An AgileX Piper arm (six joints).
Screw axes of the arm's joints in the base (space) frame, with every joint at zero. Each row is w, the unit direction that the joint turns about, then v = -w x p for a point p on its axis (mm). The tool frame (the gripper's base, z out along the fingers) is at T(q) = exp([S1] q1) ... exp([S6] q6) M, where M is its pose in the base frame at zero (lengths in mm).
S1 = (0, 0, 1, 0, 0, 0)
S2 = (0, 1, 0, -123, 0, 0)
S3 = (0, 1, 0, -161.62, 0, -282.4)
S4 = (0.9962, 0, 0.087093, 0, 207.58, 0)
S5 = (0, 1, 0, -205.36, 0, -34.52)
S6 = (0.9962, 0, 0.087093, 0, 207.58, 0)
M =
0.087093 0 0.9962 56.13
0 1 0 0
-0.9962 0 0.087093 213.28
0 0 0 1
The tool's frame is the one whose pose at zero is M.
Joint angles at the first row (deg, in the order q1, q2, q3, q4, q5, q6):
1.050 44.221 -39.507 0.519 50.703 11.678
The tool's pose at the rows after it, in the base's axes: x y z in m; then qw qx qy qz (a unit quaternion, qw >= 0):
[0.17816 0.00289 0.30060 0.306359 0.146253 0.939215 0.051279]
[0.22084 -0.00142 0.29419 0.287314 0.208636 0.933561 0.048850]
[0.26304 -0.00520 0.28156 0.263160 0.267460 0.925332 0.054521]
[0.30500 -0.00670 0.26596 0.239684 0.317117 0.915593 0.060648]
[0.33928 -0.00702 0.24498 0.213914 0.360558 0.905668 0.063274]
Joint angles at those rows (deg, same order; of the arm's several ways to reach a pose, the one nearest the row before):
1.050 55.703 -44.780 -0.317 47.882 18.887
0.401 65.892 -49.770 -2.637 45.062 26.892
-0.417 75.924 -55.178 -3.026 43.173 33.458
-0.651 85.741 -61.555 -3.027 42.289 39.278
-0.652 94.274 -66.976 -2.972 42.029 44.519

